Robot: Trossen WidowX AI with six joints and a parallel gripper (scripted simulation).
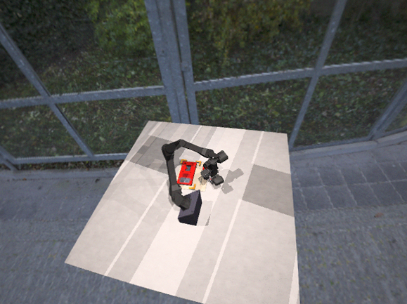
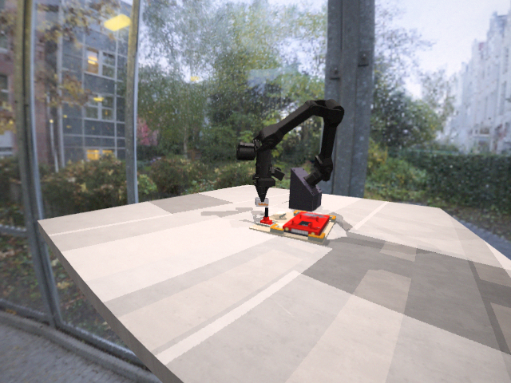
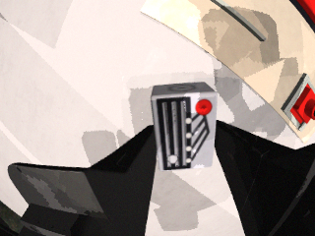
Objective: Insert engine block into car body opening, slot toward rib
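Right now the black peg is 120 mm ahead of my gripper tip, 90 mm to the left of it and 20 mm below it. From my gripper tip the other things lie so: engine block: 10 mm below.
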